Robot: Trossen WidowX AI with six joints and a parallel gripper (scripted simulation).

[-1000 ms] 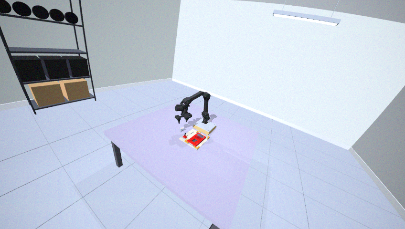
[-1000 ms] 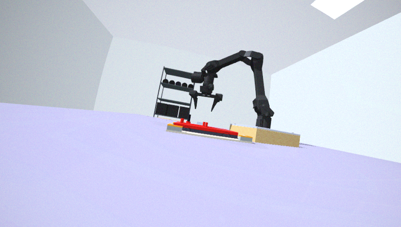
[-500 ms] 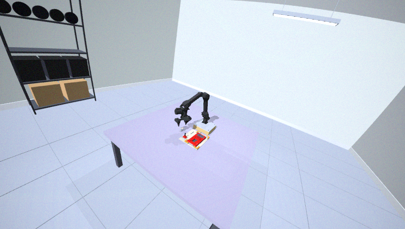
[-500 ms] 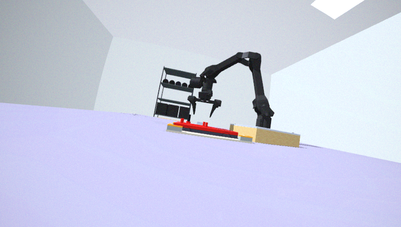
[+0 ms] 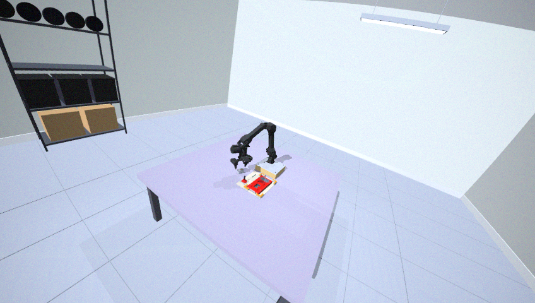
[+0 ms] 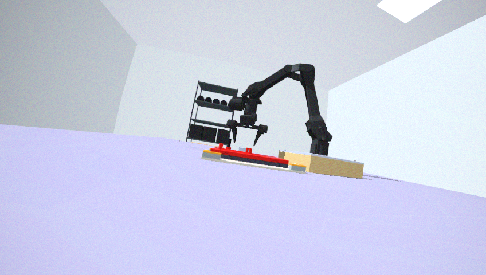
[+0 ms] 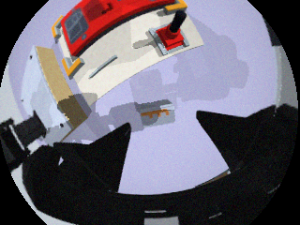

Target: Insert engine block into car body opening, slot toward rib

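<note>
Now: gripper tip 4 cm above the grey engine block.
</note>
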